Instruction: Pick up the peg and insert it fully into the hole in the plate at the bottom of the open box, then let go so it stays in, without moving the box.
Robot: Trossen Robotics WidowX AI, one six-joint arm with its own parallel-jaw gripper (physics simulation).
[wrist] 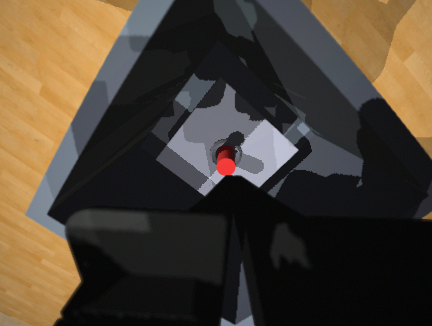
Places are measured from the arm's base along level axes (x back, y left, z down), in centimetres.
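Pixels of known places: gripper, fingertip midpoint: [232, 183].
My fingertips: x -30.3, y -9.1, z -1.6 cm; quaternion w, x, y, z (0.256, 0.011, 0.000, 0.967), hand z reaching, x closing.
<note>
For each thing: its middle in the pictures, then the offset to it from my fingertips. "spot": a spot on its surface instead. Level surfaces: height alone.
- red peg at the middle of its body: [225, 150] dz +7.5, dx +0.0, dy -0.6 cm
- light grey plate at the middle of its body: [225, 147] dz +8.9, dx +0.0, dy -0.7 cm
- dark open box at a spot on its surface: [100, 185] spot: dz +2.7, dx +7.3, dy -6.7 cm
- wooden floor at its surface level: dz +12.3 cm
The red peg [226, 161] stands in the round hole of the light grey plate [194, 145], with its bright round top toward the camera and its upper part sticking out. The hole's ring shows around its lower end; how deep it sits is hard to tell. The plate lies at the bottom of the dark open box [100, 185]. My gripper [232, 183] is shut, with nothing held between its fingers. Its dark fingertips show just below the peg's top in the view, and I cannot tell whether they touch it.
The box's high grey-blue walls rise around the plate on the left and right. Their rims [102, 87] stand between the gripper's space and the wooden floor [35, 100] outside. Dark shadows cover the inner walls and part of the plate.
</note>
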